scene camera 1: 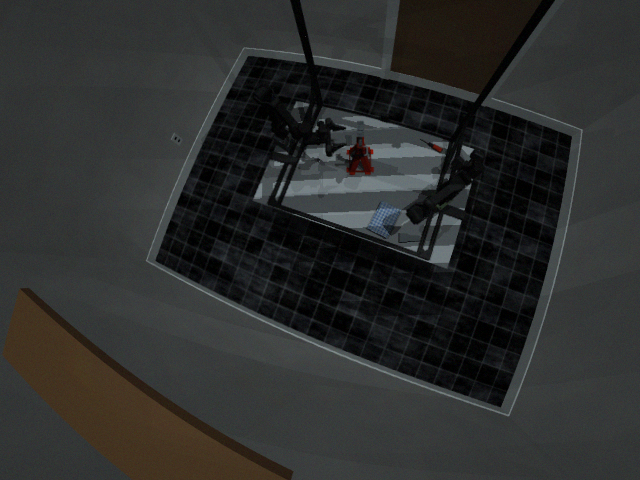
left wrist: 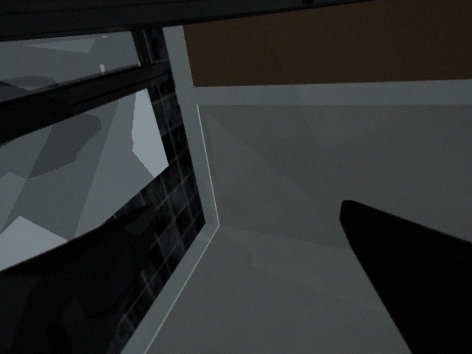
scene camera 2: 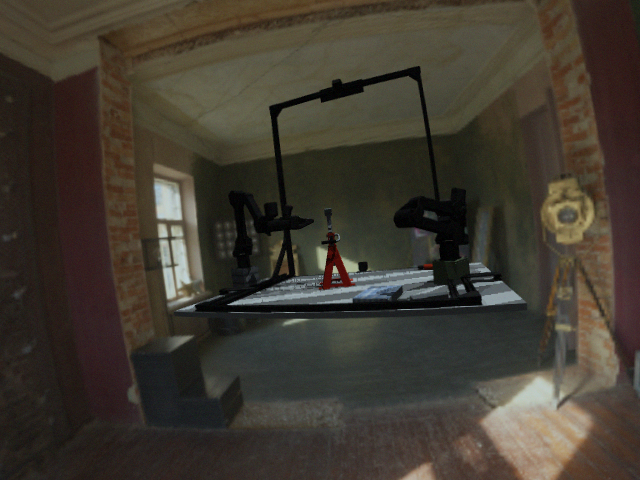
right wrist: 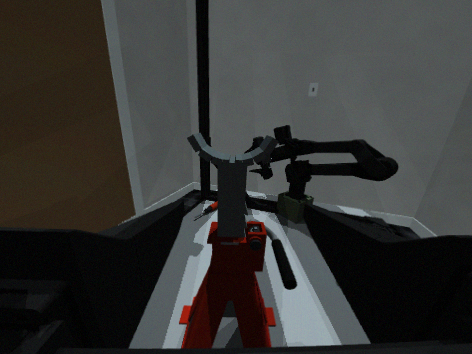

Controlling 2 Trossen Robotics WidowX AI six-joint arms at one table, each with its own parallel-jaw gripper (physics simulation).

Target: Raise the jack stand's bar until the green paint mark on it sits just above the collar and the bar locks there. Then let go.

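Left gripper (left wrist: pixel 247 212): open, holds nothing. Right gripper (right wrist: pixel 245 208) visible, as is a grey bar (right wrist: pixel 231 207).
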